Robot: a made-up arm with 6 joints.
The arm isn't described. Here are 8 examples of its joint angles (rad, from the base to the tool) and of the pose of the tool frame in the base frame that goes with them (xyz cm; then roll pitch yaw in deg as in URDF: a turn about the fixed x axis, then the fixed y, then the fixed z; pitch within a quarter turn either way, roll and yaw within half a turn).
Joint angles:
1: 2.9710 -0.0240 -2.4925 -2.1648 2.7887 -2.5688
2: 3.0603 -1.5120 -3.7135 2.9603 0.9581 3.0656
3: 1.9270 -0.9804 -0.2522 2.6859 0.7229 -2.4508
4: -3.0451 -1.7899 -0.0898 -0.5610 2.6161 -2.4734
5: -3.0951 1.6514 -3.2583 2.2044 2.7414 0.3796
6: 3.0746 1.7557 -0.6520 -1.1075 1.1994 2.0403
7: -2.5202 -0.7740 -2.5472 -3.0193 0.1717 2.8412
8: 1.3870 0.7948 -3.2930 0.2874 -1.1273 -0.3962
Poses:
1: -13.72 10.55 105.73 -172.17 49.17 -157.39
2: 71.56 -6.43 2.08 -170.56 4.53 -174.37
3: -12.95 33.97 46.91 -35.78 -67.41 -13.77
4: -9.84 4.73 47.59 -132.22 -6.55 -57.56
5: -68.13 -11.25 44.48 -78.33 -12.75 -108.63
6: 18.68 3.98 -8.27 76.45 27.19 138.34
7: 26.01 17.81 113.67 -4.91 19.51 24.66
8: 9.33 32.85 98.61 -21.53 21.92 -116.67
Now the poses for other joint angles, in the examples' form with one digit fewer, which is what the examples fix.
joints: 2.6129 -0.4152 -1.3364 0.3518 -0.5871 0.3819
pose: -31.1 22.5 92.9 -40.5 -29.6 14.9
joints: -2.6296 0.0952 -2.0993 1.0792 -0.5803 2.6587
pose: -45.4 -14.6 98.2 47.9 29.0 -120.9
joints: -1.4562 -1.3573 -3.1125 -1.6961 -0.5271 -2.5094
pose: 1.5 79.1 49.5 70.7 -35.6 166.9
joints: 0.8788 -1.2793 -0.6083 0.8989 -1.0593 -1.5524
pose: 13.2 2.0 78.7 0.4 -48.1 163.3
